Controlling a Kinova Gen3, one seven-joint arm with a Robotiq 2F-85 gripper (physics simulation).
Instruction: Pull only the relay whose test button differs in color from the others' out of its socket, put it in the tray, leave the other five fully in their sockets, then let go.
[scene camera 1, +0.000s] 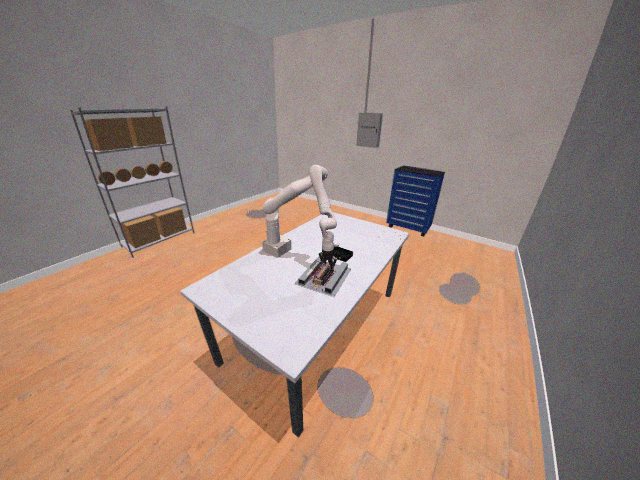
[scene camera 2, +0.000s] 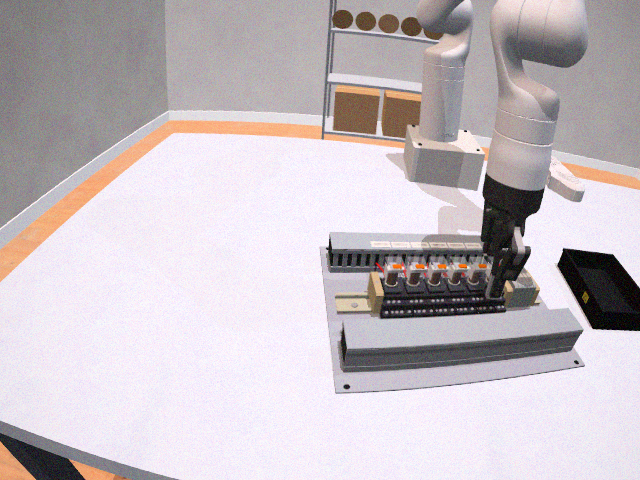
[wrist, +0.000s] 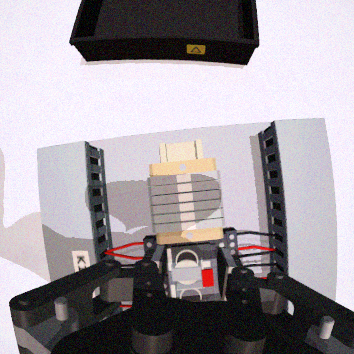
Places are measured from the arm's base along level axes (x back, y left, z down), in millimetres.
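Pixels of known places: gripper, fingertip midpoint: (scene camera 1: 327, 268) (scene camera 2: 488, 287) (wrist: 191, 257); arm's base, origin of the base link: (scene camera 1: 274, 240) (scene camera 2: 438, 135).
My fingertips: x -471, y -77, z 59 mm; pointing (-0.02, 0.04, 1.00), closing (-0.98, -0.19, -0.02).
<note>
Ahead of a thing's pixels: the offset from my fingertips to its middle. "spot": to the spot under its first point.
The relay with the red test button {dx +0, dy +2, dz -20 mm} (wrist: 187, 274) is at the end of the row next to the terminal blocks. My gripper (scene camera 1: 329, 264) (scene camera 2: 494, 289) (wrist: 191, 257) is shut on it, one finger on each side. The fingers reach down to the socket, and the relay appears to sit in it; its base is hidden. Five relays with orange buttons, among them the far-left one {dx +3, dy -140, dz -20 mm} (scene camera 2: 392, 273) and the one nearest my gripper (scene camera 2: 476, 273), stand upright in their sockets. The black tray {dx -6, dy +230, dz +10 mm} (scene camera 1: 343, 253) (scene camera 2: 574, 286) (wrist: 145, 51) stands apart, beyond the terminal-block end.
Grey wire ducts {dx -87, dy -58, dz +4 mm} (scene camera 2: 460, 341) (wrist: 305, 200) run along both sides of the relay row on the mounting plate {dx +1, dy -56, dz +26 mm} (scene camera 2: 392, 381). Grey terminal blocks {dx -1, dy +41, dz -1 mm} (scene camera 2: 522, 295) (wrist: 186, 202) adjoin the gripped relay's socket. Red and black wires {spot: dx -58, dy -8, dz +24 mm} (wrist: 257, 248) run from the sockets to the ducts.
</note>
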